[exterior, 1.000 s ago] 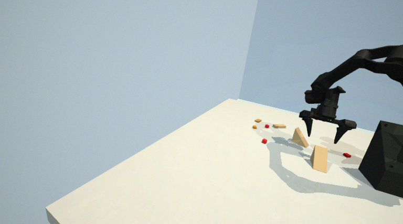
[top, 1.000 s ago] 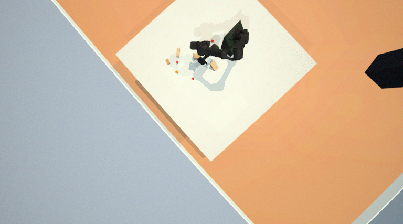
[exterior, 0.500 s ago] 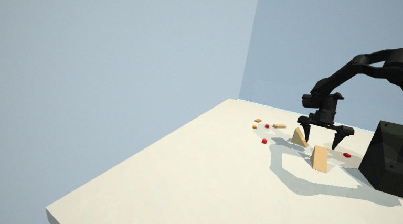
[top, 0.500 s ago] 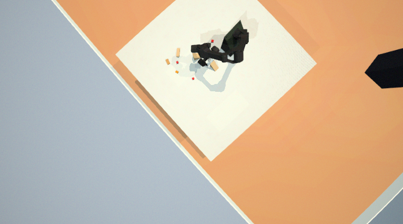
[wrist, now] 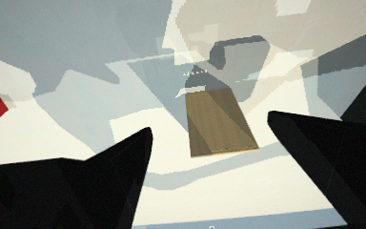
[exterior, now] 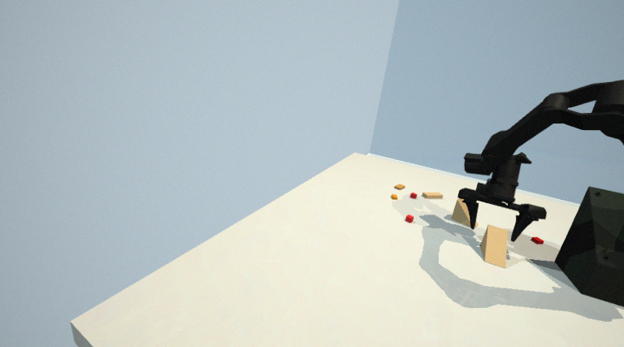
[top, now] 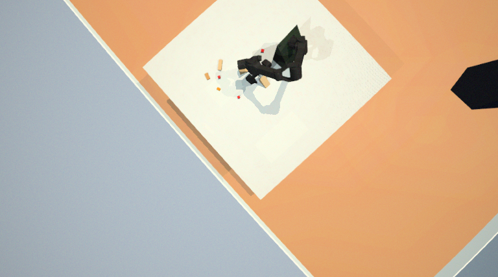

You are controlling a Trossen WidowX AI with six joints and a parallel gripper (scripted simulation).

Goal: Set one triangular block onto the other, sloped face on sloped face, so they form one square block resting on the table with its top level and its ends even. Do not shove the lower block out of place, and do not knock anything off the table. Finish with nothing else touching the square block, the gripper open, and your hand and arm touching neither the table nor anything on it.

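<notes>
The triangular block lies 30 mm below my gripper tip and 20 mm to the left of it. Also, from my gripper tip: orange cube 250 mm ahead, 190 mm to the right, 40 mm below; then red cube 170 mm behind, 130 mm to the right, 40 mm below.
</notes>
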